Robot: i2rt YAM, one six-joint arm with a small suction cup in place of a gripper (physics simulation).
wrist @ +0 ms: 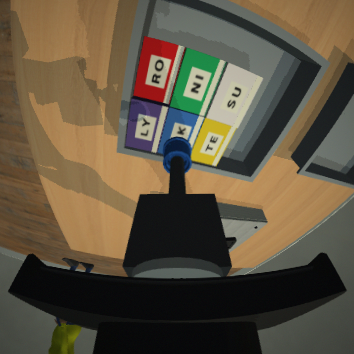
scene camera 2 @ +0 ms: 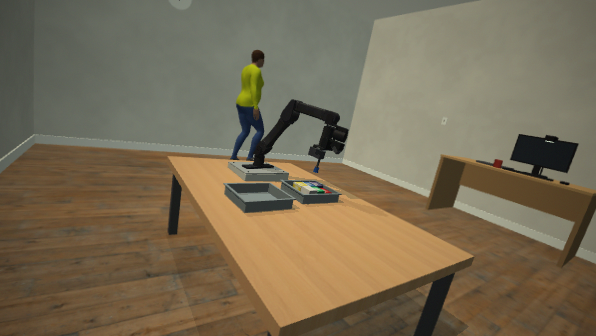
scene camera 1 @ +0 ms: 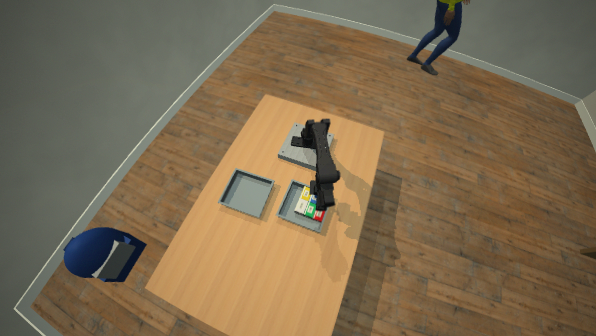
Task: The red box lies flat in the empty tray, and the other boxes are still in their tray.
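Where they show: hand at its tool point: (wrist: 176,149) (scene camera 2: 315,171); arm's base at its link origin: (scene camera 2: 258,167) (scene camera 1: 307,143).
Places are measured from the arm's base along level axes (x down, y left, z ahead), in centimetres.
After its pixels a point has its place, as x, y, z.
Observation:
The red box (scene camera 1: 319,215) {1.1, 13.4, 43.5} (wrist: 155,70) {1.2, 13.4, 42.4}, labelled RO, lies in a corner of the grey box tray (scene camera 1: 300,225) {3.8, 4.4, 49.9} (wrist: 122,127) {-0.5, 17.7, 34.9}. Beside it lie the green box (scene camera 1: 310,210) {0.2, 8.2, 41.9} (wrist: 196,81) {0.3, 8.2, 41.6}, white box (scene camera 1: 301,206) {-0.2, 3.2, 40.7} (wrist: 234,94) {-0.2, 3.1, 40.7}, purple box (wrist: 144,124) {0.1, 14.7, 35.2}, blue box (wrist: 179,125) {0.1, 9.7, 35.4} and yellow box (scene camera 1: 305,193) {0.2, 4.1, 32.9} (wrist: 212,142) {0.1, 4.4, 33.1}. The empty tray (scene camera 1: 246,194) {4.3, -28.7, 38.3} (scene camera 2: 258,205) {1.8, -35.1, 47.6} stands apart from the box tray (scene camera 2: 317,198) {1.9, 0.1, 49.1}. My suction gripper (scene camera 2: 316,170) (wrist: 177,152) {-7.6, 10.3, 36.2} is open, with no box on its cup. It hangs above the box tray and partly hides the blue box in the wrist view.
The arm's grey base plate (scene camera 1: 295,154) {-0.2, -5.8, 9.5} (scene camera 2: 260,176) {1.7, -7.7, 12.8} stands on the table (scene camera 1: 240,260) {4.6, -22.2, 73.1} (scene camera 2: 350,250) {4.5, -23.7, 85.6} behind the trays. A person (scene camera 1: 442,30) (scene camera 2: 250,100) stands beyond the table. A desk (scene camera 2: 520,187) with a monitor (scene camera 2: 544,152) stands at the right in scene camera 2.

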